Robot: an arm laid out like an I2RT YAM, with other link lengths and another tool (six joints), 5 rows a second.
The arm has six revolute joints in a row. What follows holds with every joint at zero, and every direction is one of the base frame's. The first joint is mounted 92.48 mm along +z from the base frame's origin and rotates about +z. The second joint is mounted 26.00 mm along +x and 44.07 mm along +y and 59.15 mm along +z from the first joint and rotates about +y. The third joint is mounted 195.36 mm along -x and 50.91 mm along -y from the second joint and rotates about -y. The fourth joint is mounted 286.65 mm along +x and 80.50 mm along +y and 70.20 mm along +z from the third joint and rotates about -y. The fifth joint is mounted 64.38 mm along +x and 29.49 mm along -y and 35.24 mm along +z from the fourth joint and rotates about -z. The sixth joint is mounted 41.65 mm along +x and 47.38 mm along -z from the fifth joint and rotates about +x. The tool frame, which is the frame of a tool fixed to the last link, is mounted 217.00 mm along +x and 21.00 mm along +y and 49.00 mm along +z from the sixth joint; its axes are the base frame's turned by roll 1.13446, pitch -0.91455 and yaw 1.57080 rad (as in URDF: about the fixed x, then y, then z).
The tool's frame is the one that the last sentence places.
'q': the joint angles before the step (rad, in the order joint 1, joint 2, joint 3, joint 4, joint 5, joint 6). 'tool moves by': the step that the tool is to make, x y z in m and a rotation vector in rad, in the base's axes. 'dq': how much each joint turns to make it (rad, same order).
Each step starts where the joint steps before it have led.
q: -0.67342, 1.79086, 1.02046, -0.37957, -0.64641, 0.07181
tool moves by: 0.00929, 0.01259, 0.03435, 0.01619, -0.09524, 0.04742
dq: -0.00306, -0.05688, -0.01667, 0.01225, -0.08687, -0.01857
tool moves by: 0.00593, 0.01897, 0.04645, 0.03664, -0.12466, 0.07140
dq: -0.01020, -0.06522, -0.01451, 0.00217, -0.13299, -0.02916
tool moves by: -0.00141, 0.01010, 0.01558, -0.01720, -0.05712, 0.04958
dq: -0.00362, -0.02590, -0.01276, -0.00023, -0.04685, -0.05422
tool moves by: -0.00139, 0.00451, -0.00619, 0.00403, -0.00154, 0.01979
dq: 0.00000, 0.02405, 0.00132, 0.00162, -0.01351, -0.02480
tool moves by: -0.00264, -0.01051, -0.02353, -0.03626, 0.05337, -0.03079
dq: 0.00001, 0.02463, -0.00244, 0.00509, 0.06911, -0.00501
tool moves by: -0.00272, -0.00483, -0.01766, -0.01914, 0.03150, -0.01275
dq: -0.00002, 0.02628, -0.00441, 0.01296, 0.03673, -0.00755
